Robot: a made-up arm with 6 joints.
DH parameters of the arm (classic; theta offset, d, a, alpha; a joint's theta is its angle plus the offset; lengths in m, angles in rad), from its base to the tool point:
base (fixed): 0 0.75 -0.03 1.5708
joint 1: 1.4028 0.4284 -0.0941 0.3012
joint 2: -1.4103 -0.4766 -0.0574 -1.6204
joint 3: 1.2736 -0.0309 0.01 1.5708
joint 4: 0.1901 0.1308 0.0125 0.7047
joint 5: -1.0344 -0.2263 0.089 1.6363
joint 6: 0.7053 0.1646 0 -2.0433
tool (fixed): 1.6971 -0.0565 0 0
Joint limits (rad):
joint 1: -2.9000..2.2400
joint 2: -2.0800..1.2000
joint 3: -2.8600..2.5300
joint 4: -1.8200..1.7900
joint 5: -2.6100..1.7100
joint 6: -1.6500..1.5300
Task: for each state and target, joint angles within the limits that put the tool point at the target. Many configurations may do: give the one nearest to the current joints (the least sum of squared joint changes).
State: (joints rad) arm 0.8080 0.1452 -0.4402 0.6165 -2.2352 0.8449
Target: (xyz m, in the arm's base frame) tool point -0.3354 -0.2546 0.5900
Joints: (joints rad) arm 0.5950 0.1141 -0.7084 0.5554 -2.2619 0.7763
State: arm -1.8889 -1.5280 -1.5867 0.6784 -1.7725 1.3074
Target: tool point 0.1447 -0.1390 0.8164
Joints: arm -1.3214 -1.5766 -0.7936 0.4699 -1.8486 1.5300
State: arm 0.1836 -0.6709 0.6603 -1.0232 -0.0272 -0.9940
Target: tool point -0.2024 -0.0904 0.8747
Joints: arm 0.2102 -0.8780 0.7950 -0.9457 -0.1869 -1.0549
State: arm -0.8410 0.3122 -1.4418 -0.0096 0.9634 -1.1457
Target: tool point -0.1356 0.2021 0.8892
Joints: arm -0.8089 0.5370 -1.4859 0.2328 1.2007 -1.1856
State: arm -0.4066 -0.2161 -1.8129 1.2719 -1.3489 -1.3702
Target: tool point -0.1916 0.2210 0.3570
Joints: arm 0.3960 0.3359 -2.3328 1.3733 -1.3680 -1.2026
